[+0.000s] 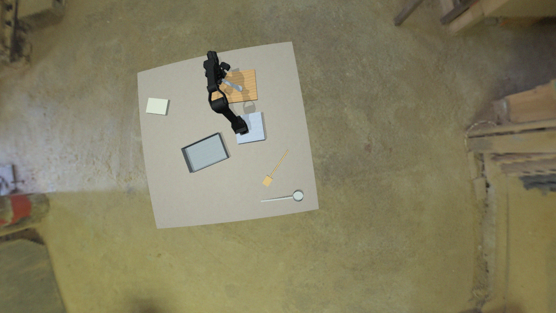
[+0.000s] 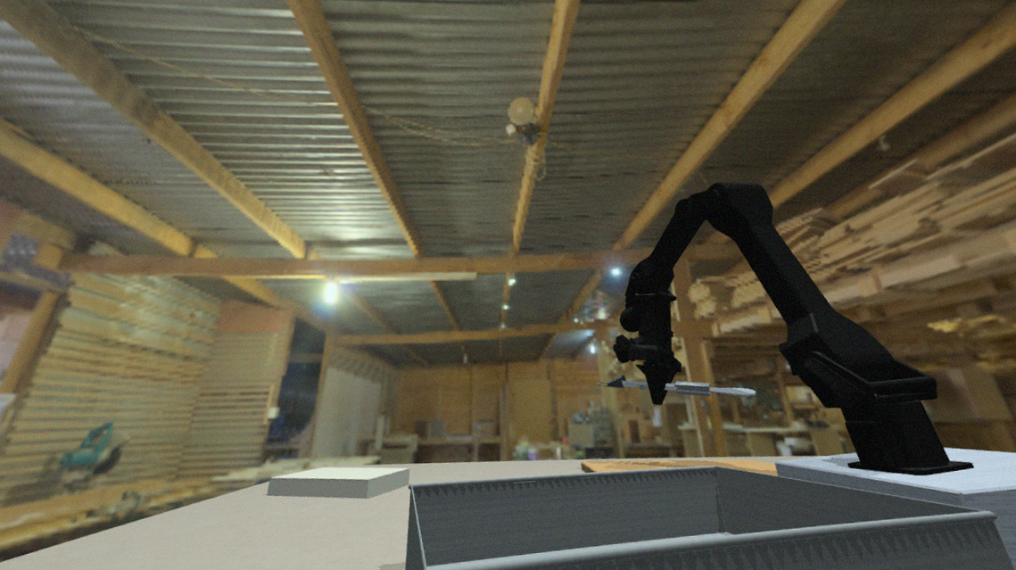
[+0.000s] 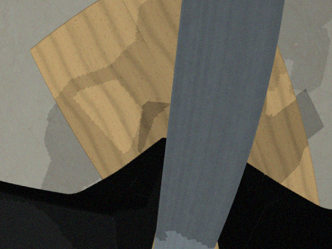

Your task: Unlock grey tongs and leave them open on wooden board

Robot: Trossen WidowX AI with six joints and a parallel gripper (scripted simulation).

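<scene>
Now: the wooden board 4 cm behind my gripper tip, 1 cm to the left of it and 12 cm below it. The rest, counted from my gripper tip: grey roasting tin (29 cm ahead, 42 cm to the left, 10 cm below); then cream block (57 cm ahead, 5 cm to the right, 11 cm below).
</scene>
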